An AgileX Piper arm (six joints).
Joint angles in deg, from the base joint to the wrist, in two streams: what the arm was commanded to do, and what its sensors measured. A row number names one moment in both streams.
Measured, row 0:
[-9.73 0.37 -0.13 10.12 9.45 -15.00]
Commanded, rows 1 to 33:
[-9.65 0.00 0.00 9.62 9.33 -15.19]
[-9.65 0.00 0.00 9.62 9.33 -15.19]
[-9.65 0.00 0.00 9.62 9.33 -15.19]
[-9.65 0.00 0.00 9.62 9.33 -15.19]
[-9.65 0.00 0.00 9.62 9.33 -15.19]
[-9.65 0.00 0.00 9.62 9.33 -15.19]
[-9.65 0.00 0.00 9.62 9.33 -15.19]
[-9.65 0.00 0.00 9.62 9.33 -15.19]
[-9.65 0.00 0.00 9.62 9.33 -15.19]
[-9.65 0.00 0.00 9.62 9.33 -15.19]
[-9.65 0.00 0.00 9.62 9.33 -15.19]
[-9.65 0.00 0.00 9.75 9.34 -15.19]
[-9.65 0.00 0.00 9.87 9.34 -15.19]
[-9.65 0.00 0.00 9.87 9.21 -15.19]
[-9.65 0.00 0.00 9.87 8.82 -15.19]
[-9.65 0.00 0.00 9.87 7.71 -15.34]
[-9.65 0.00 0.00 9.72 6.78 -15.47]
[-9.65 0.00 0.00 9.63 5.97 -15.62]
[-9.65 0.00 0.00 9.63 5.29 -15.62]
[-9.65 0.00 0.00 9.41 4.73 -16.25]
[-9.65 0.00 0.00 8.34 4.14 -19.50]
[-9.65 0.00 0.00 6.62 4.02 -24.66]
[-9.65 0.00 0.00 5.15 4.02 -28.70]
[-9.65 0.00 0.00 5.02 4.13 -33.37]
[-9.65 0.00 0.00 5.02 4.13 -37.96]
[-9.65 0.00 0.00 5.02 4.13 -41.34]
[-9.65 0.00 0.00 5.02 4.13 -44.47]
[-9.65 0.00 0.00 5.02 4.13 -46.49]
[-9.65 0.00 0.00 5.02 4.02 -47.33]
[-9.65 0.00 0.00 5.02 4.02 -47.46]
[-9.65 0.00 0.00 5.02 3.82 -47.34]
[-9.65 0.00 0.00 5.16 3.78 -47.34]
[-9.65 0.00 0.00 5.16 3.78 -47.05]
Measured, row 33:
[-9.73 0.37 -0.13 5.53 4.64 -45.33]
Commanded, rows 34 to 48:
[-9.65 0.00 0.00 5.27 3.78 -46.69]
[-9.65 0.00 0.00 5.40 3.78 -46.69]
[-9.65 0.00 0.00 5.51 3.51 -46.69]
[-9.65 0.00 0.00 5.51 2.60 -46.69]
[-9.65 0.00 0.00 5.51 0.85 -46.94]
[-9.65 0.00 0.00 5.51 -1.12 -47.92]
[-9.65 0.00 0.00 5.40 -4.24 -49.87]
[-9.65 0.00 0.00 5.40 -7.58 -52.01]
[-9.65 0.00 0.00 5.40 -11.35 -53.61]
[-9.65 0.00 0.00 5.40 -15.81 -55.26]
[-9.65 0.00 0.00 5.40 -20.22 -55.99]
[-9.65 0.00 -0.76 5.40 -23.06 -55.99]
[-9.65 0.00 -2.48 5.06 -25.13 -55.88]
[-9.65 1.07 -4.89 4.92 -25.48 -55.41]
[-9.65 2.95 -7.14 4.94 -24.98 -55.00]
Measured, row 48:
[-9.73 0.28 -0.75 5.43 -18.13 -54.67]
